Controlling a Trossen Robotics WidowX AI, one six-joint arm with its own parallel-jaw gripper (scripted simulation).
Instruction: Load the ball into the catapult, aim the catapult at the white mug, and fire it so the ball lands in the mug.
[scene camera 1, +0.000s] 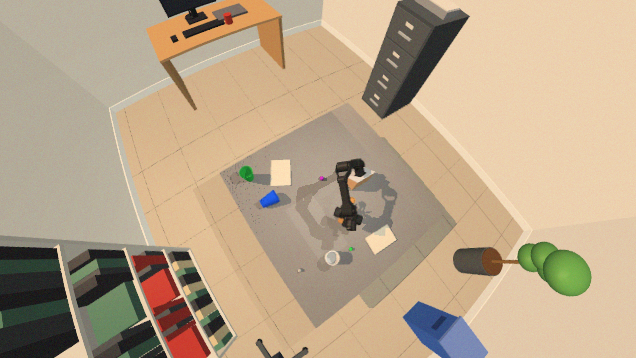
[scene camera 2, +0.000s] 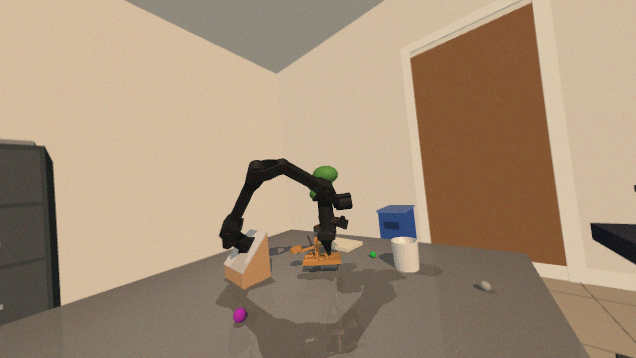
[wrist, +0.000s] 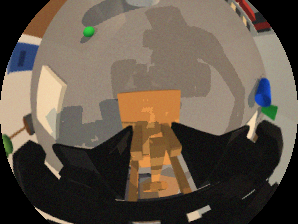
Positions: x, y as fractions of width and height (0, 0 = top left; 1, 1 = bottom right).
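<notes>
Through the wrist camera I'm seeing my gripper (wrist: 0.51, 0.57) along with an orange wooden catapult (wrist: 0.51, 0.51), and scene camera 2 gives me a white mug (scene camera 2: 0.64, 0.70).
</notes>
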